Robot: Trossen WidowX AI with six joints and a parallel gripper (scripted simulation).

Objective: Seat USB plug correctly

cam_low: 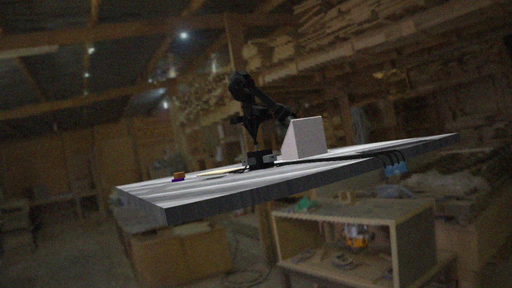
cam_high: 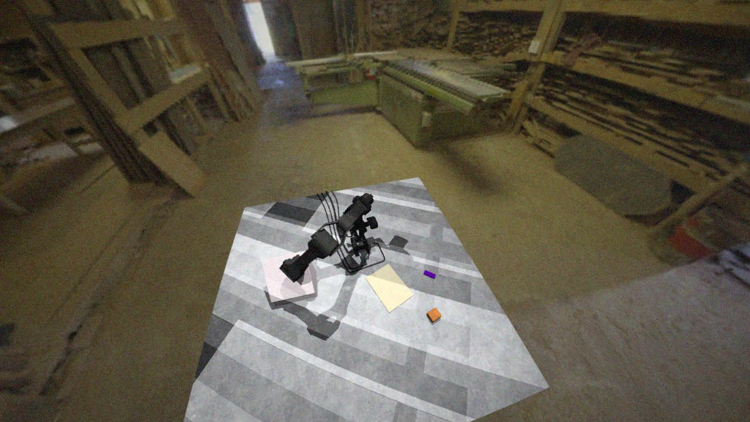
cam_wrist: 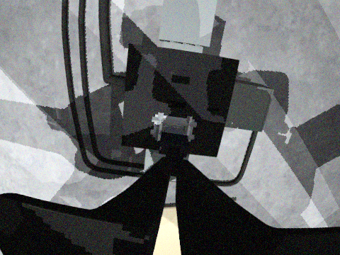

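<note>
Right now my gripper tip is 2 cm above the USB plug. Also, from my gripper tip: cream sheet (9 cm ahead, 23 cm to the right, 12 cm below); then purple piece (30 cm ahead, 22 cm to the right, 12 cm below); then orange block (23 cm ahead, 41 cm to the right, 11 cm below).
</note>
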